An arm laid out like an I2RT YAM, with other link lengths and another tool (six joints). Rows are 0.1 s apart.
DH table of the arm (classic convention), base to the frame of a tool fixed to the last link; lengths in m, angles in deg. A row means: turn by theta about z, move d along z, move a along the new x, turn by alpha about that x. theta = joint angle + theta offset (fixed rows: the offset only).
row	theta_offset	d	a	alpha
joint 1	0	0.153	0.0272	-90
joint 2	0	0	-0.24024	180
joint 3	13.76	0	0.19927	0
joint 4	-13.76	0.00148	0.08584	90
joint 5	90	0.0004	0	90
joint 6	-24.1	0.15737	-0.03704	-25.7
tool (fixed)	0	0.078	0	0
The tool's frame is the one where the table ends.
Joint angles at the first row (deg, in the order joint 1, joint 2, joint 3, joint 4, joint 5, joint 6):
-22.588, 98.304, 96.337, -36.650, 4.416, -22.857
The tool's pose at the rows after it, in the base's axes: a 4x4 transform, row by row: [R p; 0 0 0 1], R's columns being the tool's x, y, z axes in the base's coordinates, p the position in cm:
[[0.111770 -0.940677 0.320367 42.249], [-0.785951 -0.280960 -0.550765 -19.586], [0.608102 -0.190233 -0.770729 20.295], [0 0 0 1]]
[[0.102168 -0.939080 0.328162 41.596], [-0.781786 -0.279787 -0.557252 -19.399], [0.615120 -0.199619 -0.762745 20.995], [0 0 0 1]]
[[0.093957 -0.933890 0.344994 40.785], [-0.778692 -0.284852 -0.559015 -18.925], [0.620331 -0.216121 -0.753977 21.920], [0 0 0 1]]
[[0.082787 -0.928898 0.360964 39.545], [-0.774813 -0.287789 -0.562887 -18.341], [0.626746 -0.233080 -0.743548 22.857], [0 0 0 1]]
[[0.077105 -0.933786 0.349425 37.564], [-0.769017 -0.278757 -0.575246 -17.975], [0.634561 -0.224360 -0.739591 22.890], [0 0 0 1]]
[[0.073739 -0.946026 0.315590 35.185], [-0.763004 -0.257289 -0.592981 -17.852], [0.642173 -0.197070 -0.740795 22.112], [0 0 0 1]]
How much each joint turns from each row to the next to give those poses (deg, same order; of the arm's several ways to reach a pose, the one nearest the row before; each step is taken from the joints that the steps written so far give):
0.000, -1.693, -0.945, 0.000, 0.066, 0.179
0.000, -2.212, -1.321, -0.088, 0.197, 0.002
0.000, -3.011, -1.695, -0.221, -0.317, 0.000
-0.002, -4.052, -2.590, -0.273, -0.154, 0.044
-0.043, -4.444, -3.840, -0.674, 0.947, -0.198
-0.088, -4.357, -4.700, -0.708, 1.832, -0.198

